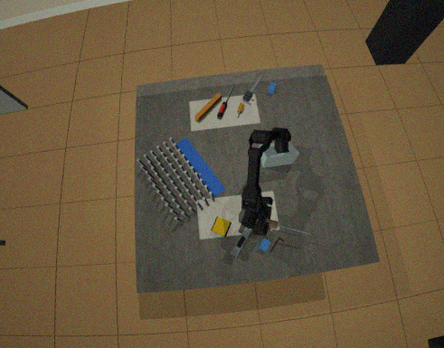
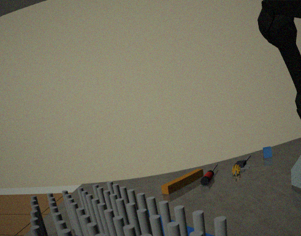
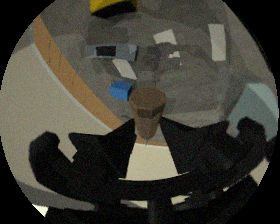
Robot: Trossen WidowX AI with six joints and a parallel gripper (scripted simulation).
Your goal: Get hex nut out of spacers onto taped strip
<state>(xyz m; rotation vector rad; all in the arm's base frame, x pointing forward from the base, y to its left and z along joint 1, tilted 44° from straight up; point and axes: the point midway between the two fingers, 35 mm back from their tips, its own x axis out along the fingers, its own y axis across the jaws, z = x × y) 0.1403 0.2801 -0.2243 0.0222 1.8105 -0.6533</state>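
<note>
The hook tool lies 10 cm behind my gripper tip, 4 cm to the left of it and 1 cm below it. From my gripper tip the other things lie so: grey flat tool (14 cm ahead, 11 cm below, 7 cm to the left); yellow block (24 cm ahead, 10 cm below, 2 cm to the right); blue taped strip (37 cm to the right, 33 cm ahead, 12 cm below).
</note>
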